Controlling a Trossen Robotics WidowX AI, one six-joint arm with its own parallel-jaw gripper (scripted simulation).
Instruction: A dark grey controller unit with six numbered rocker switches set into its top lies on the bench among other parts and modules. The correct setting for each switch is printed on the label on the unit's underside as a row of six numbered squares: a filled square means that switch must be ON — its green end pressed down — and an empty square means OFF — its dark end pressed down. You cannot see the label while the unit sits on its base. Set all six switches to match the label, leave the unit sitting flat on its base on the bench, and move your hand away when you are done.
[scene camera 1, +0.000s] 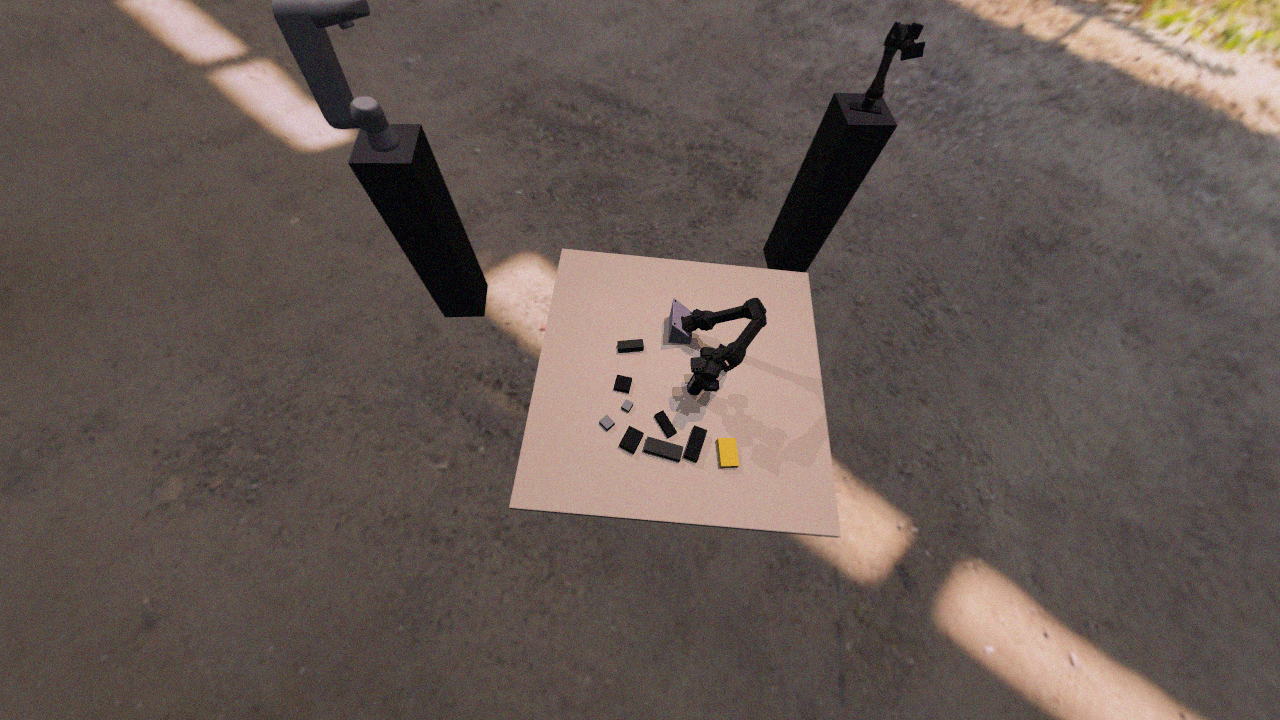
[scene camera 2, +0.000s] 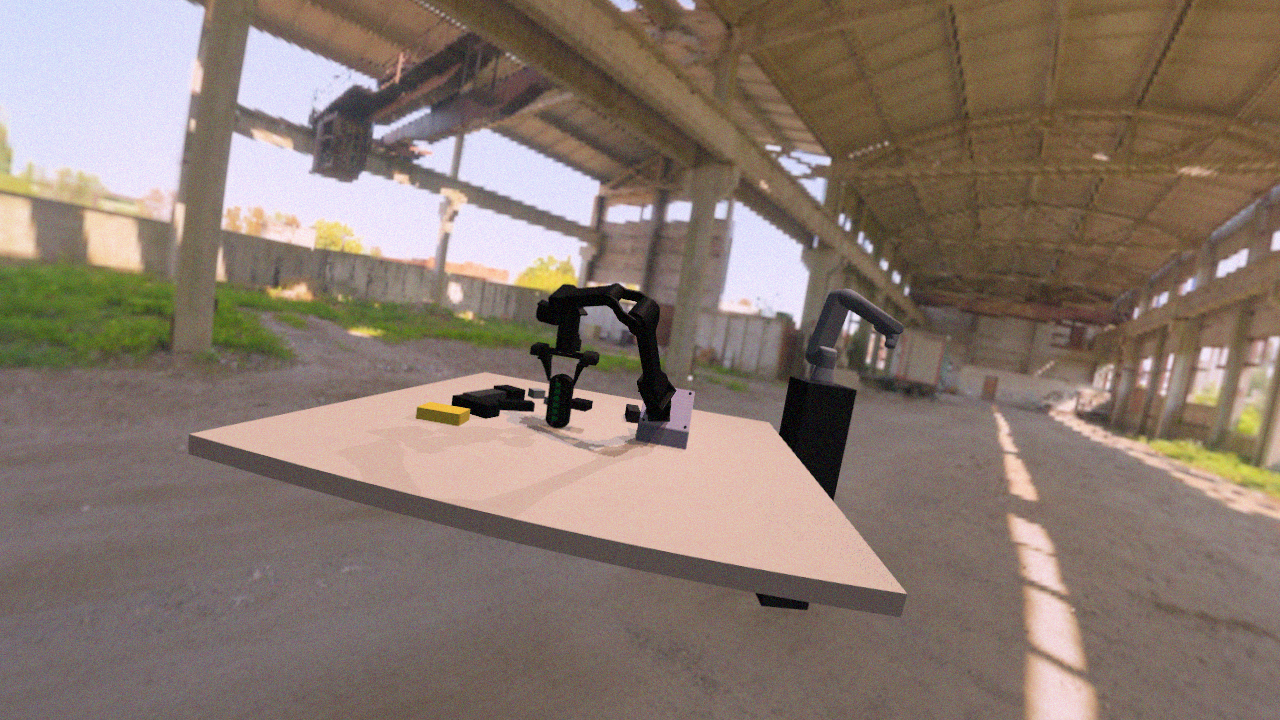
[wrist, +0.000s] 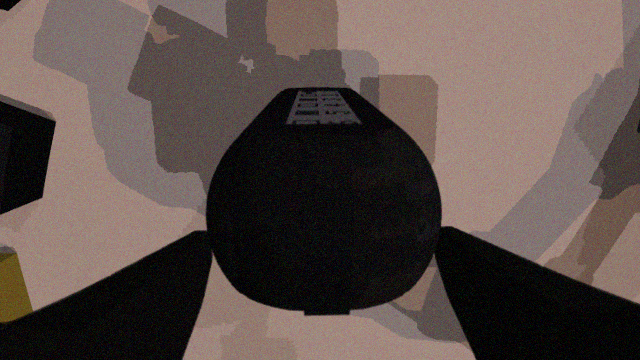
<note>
I see my gripper and a yellow block.
My gripper is seen too in the wrist view.
</note>
